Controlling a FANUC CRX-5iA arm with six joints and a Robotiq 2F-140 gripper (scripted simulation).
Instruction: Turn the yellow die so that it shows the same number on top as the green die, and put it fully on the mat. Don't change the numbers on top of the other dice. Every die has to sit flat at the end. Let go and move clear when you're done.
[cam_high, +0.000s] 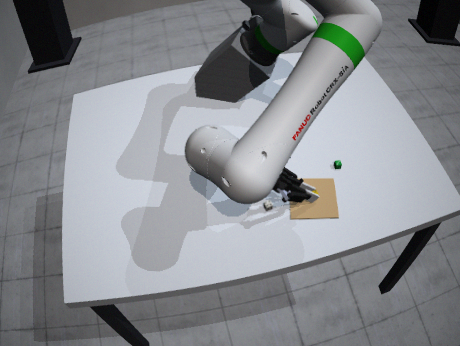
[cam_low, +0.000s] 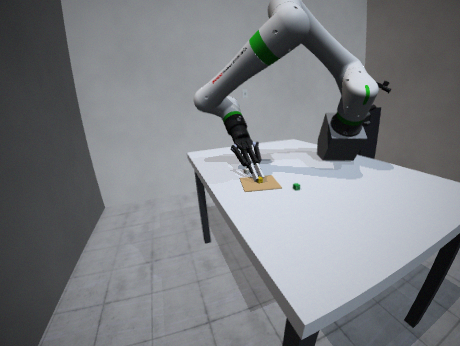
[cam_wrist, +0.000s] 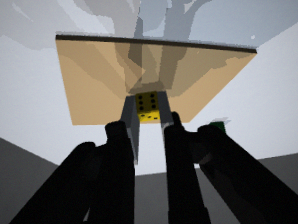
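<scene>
Right now my hand is 10 mm past the yellow die, 20 mm to the right of it and 20 mm above it. Round my hand: white die (10 mm ahead, 110 mm to the right, 30 mm below); green die (110 mm behind, 120 mm to the left, 30 mm below); tan mat (20 mm to the left, 40 mm below).
</scene>
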